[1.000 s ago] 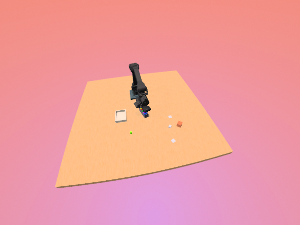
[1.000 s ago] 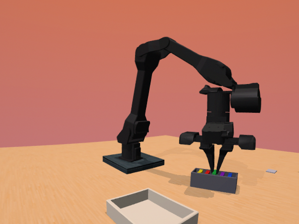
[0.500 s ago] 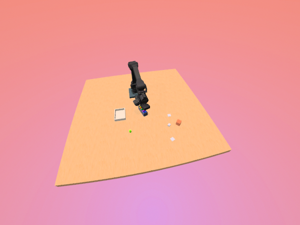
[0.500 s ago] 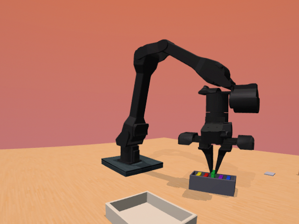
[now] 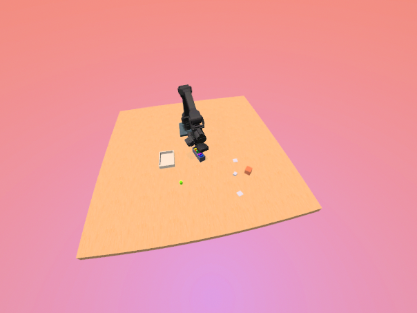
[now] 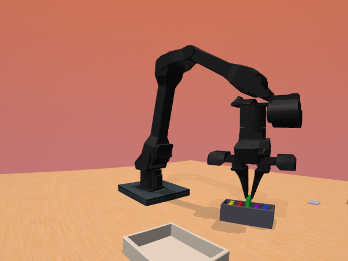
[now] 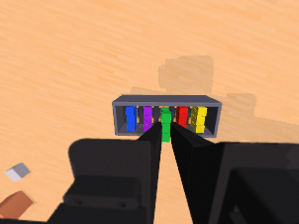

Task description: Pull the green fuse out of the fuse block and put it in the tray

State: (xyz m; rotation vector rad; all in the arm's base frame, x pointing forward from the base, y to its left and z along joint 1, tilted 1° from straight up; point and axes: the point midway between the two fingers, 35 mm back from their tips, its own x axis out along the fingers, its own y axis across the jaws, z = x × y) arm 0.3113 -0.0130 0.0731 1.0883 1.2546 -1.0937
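Now: gripper tip 2 cm short of the purple fuse and 3 cm above it. From my gripper tip the other things lie so: blue fuse 4 cm ahead, 1 cm to the left, 3 cm below; then red fuse 2 cm behind, 3 cm below; then green fuse 1 cm below.
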